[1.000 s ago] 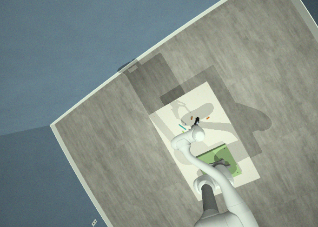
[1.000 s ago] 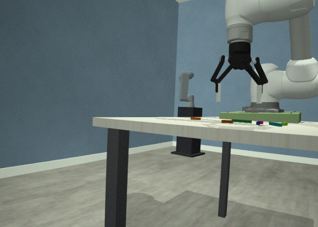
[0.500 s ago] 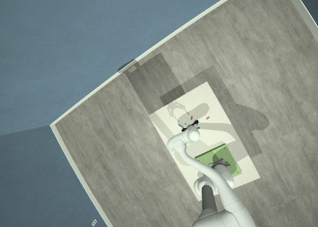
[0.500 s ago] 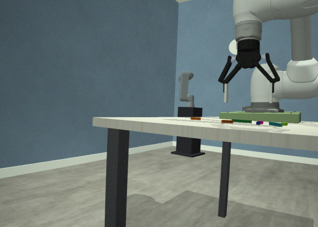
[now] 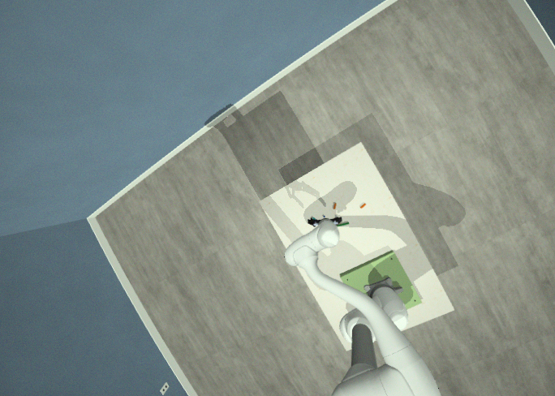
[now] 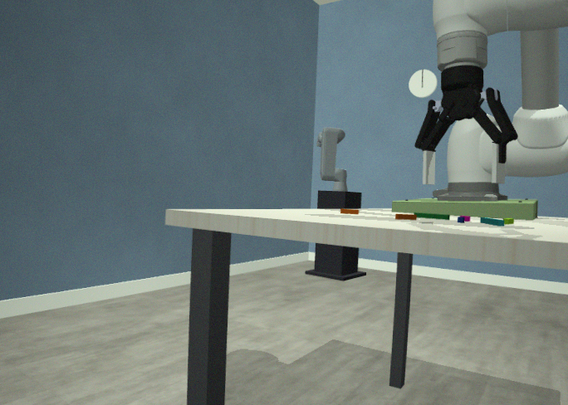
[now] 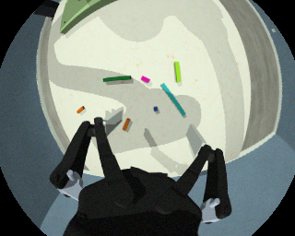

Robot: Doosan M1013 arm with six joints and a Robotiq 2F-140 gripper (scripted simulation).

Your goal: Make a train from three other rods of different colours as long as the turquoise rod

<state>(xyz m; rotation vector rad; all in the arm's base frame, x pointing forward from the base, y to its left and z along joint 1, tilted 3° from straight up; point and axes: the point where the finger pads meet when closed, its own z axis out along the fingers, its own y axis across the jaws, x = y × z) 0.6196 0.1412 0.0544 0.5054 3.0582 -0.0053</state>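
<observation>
My hand is 80 mm above the small blue rod and 10 mm past it. Round my hand: magenta rod 90 mm behind, 80 mm below, 20 mm to the right; then lime rod 100 mm behind, 80 mm below, 70 mm to the left; then turquoise rod 80 mm below, 50 mm to the left, 30 mm behind.
</observation>
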